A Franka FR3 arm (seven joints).
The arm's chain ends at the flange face. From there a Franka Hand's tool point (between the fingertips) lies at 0.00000 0.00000 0.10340 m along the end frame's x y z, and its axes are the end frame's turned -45 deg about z.
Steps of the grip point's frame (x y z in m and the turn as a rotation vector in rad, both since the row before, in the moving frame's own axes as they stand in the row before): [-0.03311, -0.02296, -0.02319, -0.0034, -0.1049, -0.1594]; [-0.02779, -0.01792, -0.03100, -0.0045, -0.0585, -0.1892]
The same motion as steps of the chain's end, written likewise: [-0.03290, -0.00128, -0.02262, -0.0766, -0.0718, -0.1594]; [-0.02883, 0.00203, -0.03082, -0.0445, -0.0382, -0.1892]
